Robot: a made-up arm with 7 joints. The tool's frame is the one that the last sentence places. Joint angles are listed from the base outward.
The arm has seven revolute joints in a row. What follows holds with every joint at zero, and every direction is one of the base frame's. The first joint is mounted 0.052 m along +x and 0.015 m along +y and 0.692 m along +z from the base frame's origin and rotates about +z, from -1.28 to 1.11 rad. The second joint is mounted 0.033 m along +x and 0.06 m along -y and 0.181 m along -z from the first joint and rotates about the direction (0.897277, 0.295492, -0.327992), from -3.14 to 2.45 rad. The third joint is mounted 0.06 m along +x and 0.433 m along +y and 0.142 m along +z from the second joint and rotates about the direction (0.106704, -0.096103, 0.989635), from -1.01 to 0.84 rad. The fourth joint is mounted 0.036 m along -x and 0.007 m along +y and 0.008 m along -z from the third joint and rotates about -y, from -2.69 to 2.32 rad. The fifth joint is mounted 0.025 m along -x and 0.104 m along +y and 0.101 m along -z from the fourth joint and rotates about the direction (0.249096, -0.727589, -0.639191), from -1.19 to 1.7 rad. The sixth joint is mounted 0.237 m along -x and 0.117 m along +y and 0.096 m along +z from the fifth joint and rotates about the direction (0.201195, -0.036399, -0.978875), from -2.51 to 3.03 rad. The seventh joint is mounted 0.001 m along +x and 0.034 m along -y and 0.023 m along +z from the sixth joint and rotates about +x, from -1.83 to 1.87 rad. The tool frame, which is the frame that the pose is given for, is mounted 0.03 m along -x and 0.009 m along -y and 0.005 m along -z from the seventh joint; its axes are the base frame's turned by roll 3.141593, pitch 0 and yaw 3.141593 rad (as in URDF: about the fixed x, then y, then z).
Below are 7 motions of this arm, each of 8 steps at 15 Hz.
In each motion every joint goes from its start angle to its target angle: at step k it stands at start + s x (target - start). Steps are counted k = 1, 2, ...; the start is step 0. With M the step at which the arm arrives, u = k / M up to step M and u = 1 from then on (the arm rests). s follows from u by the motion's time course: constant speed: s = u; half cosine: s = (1 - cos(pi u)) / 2; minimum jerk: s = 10 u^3 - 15 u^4 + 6 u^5.
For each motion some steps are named. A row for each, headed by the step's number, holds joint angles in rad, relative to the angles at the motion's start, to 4 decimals.
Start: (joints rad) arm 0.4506 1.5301 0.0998 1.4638 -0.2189 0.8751 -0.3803
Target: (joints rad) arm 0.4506 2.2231 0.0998 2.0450 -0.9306 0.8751 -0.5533
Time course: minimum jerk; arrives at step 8
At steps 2, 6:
2: 0.0000 0.0717 0.0000 0.0602 -0.0737 0.0000 -0.0179
6: 0.0000 0.6213 0.0000 0.5210 -0.6380 0.0000 -0.1551

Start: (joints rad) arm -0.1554 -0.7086 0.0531 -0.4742 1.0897 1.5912 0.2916
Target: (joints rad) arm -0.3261 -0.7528 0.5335 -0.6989 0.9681 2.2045 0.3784
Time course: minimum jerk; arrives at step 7
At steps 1, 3, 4, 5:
1: -0.0040 -0.0010 0.0112 -0.0052 -0.0028 0.0143 0.0020
3: -0.0628 -0.0163 0.1767 -0.0827 -0.0447 0.2256 0.0319
4: -0.1079 -0.0279 0.3037 -0.1420 -0.0769 0.3877 0.0549
5: -0.1460 -0.0378 0.4109 -0.1922 -0.1040 0.5246 0.0742

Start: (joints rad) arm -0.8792 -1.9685 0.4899 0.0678 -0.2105 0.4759 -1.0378
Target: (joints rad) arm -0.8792 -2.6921 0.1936 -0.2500 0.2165 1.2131 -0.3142
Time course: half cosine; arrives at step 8
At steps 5, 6, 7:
5: 0.0000 -0.5003 -0.2048 -0.2197 0.2952 0.5097 0.5003
6: 0.0000 -0.6176 -0.2529 -0.2713 0.3645 0.6292 0.6176
7: 0.0000 -0.6961 -0.2850 -0.3057 0.4107 0.7091 0.6961

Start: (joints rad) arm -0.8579 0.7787 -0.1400 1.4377 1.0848 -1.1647 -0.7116
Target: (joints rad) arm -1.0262 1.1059 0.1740 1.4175 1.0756 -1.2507 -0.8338
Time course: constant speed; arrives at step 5
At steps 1, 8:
1: -0.0337 0.0654 0.0628 -0.0040 -0.0018 -0.0172 -0.0244
8: -0.1683 0.3272 0.3140 -0.0202 -0.0092 -0.0860 -0.1222

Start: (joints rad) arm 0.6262 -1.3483 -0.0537 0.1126 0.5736 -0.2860 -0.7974
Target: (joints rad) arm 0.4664 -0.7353 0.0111 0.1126 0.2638 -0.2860 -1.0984
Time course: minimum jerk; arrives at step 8
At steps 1, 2, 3, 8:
1: -0.0026 0.0098 0.0010 0.0000 -0.0050 0.0000 -0.0048
2: -0.0165 0.0635 0.0067 0.0000 -0.0321 0.0000 -0.0312
3: -0.0440 0.1687 0.0178 0.0000 -0.0853 0.0000 -0.0828
8: -0.1598 0.6130 0.0648 0.0000 -0.3098 0.0000 -0.3010

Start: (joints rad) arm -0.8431 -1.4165 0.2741 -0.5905 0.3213 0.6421 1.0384
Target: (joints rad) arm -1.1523 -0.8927 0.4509 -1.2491 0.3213 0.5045 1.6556
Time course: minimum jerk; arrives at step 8
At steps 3, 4, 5, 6, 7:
3: -0.0851 0.1442 0.0487 -0.1813 0.0000 -0.0379 0.1699
4: -0.1546 0.2619 0.0884 -0.3293 0.0000 -0.0688 0.3086
5: -0.2241 0.3796 0.1281 -0.4773 0.0000 -0.0997 0.4473
6: -0.2772 0.4696 0.1585 -0.5904 0.0000 -0.1234 0.5533
7: -0.3042 0.5154 0.1740 -0.6480 0.0000 -0.1354 0.6073

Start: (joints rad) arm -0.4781 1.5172 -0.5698 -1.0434 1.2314 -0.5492 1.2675
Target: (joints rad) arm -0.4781 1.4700 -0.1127 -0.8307 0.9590 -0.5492 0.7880
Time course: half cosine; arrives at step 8
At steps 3, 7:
3: 0.0000 -0.0146 0.1411 0.0657 -0.0841 0.0000 -0.1480
7: 0.0000 -0.0454 0.4397 0.2046 -0.2620 0.0000 -0.4613

